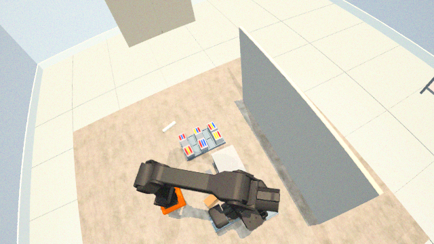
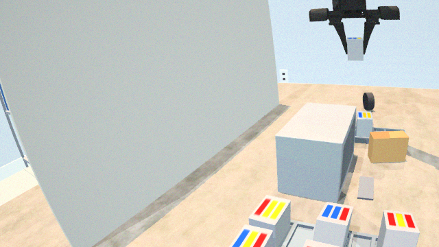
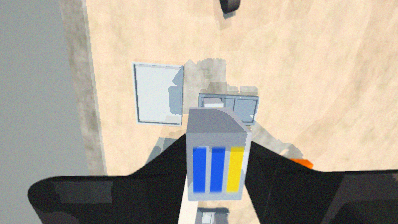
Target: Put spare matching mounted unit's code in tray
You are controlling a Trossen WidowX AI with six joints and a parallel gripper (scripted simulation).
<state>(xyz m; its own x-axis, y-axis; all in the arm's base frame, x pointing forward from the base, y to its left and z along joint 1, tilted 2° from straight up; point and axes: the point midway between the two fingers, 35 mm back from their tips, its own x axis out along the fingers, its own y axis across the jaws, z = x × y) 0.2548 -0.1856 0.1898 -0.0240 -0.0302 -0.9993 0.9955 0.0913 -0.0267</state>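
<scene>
Right now my gripper tip is 18 cm above the grey tray, 9 cm short of it and 1 cm to the right of it. Round my gripper tip: black wheel 17 cm to the right, 16 cm below, 2 cm behind; then grey wall panel 27 cm ahead, 19 cm to the left, 4 cm above; then tan box 16 cm below, 11 cm to the left, 8 cm behind.
</scene>
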